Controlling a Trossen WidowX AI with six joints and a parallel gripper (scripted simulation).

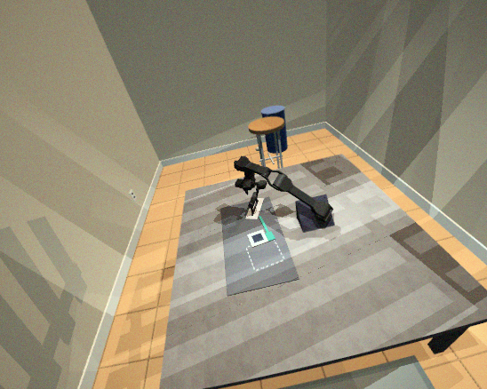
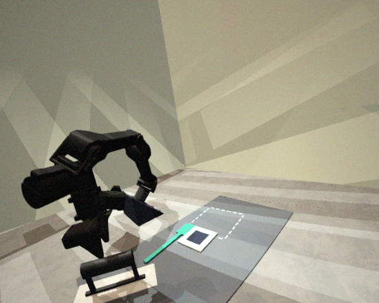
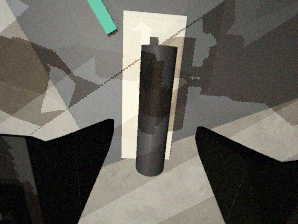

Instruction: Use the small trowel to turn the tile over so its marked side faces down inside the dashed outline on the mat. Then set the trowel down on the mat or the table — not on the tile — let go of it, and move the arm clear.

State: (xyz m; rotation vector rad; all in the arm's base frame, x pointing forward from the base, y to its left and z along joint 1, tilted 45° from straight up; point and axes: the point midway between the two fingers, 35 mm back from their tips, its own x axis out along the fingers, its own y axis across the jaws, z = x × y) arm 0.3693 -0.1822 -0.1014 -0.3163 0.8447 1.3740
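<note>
My gripper tip is now 10 mm short of the black-handled float, 20 mm to the right of it and 70 mm above it. Round my gripper tip: grey mat (30 mm ahead, 240 mm to the left, 130 mm below); then tile (260 mm to the left, 110 mm below); then green trowel (50 mm behind, 210 mm to the left, 110 mm below).
</note>
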